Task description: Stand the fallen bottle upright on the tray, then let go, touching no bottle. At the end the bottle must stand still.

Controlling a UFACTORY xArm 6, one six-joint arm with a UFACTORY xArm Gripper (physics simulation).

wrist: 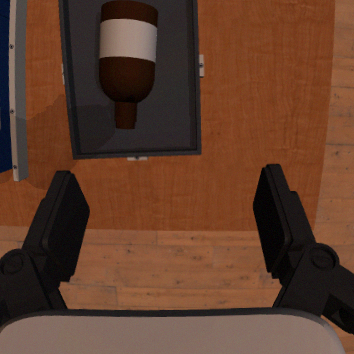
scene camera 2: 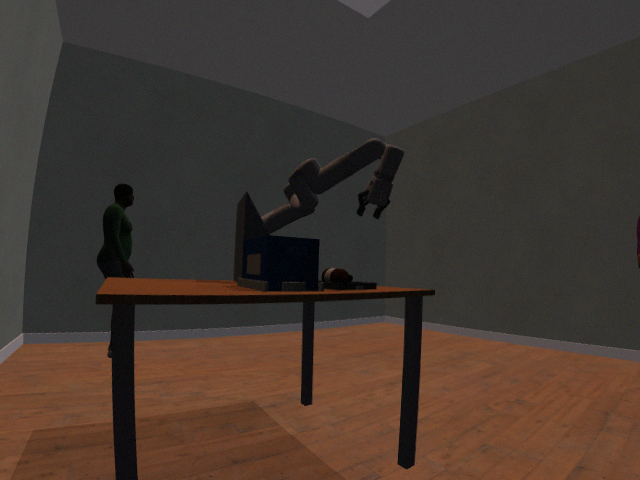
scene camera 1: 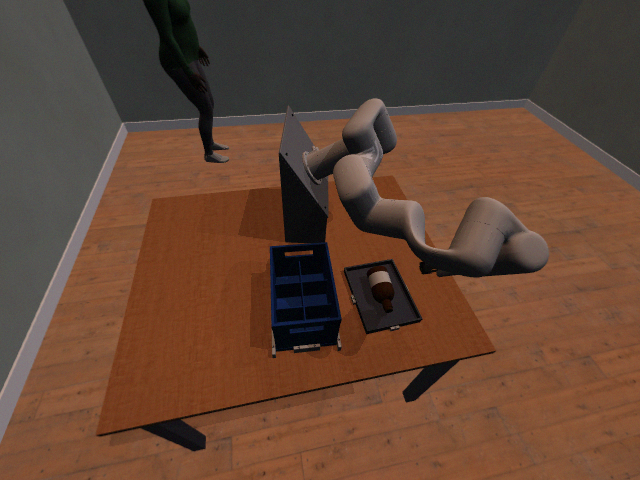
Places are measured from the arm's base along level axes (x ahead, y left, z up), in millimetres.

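Where they show: gripper, fingertip midpoint: [wrist: 168,187] [scene camera 2: 367,216]; arm's base, link origin: [scene camera 2: 259,228] [scene camera 1: 311,168].
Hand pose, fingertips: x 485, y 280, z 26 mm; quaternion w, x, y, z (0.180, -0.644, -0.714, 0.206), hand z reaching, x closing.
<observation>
Things, the pixels of their centre, and the offset from my fingertips. Level surfaces: height alone.
- brown bottle, body centre: [wrist: 126,70] [scene camera 1: 382,290] [scene camera 2: 339,277] 83 mm back, 76 mm right, 248 mm down
- blue crate, body centre: [scene camera 1: 302,294] [scene camera 2: 277,264] 69 mm back, 351 mm right, 202 mm down
- wooden table, surface height: 290 mm down
A brown bottle [scene camera 1: 381,290] [scene camera 2: 337,275] [wrist: 127,75] with a white label lies on its side in the dark, low-rimmed tray [scene camera 1: 356,311] [scene camera 2: 368,285] [wrist: 198,120]. In the wrist view its neck points down toward the gripper side. My gripper [scene camera 2: 369,214] [wrist: 168,187] is open and empty. It hangs high above the table, apart from the bottle and tray. In scene camera 1 the arm hides most of the gripper.
A blue crate [scene camera 1: 306,322] [scene camera 2: 293,263] [wrist: 4,100] with compartments stands beside the tray on the wooden table [scene camera 1: 196,330] [scene camera 2: 180,289] [wrist: 265,75]. The arm's grey slanted mount [scene camera 1: 305,206] [scene camera 2: 239,242] stands behind the crate. A person [scene camera 1: 180,56] [scene camera 2: 117,232] in green stands beyond the table.
</observation>
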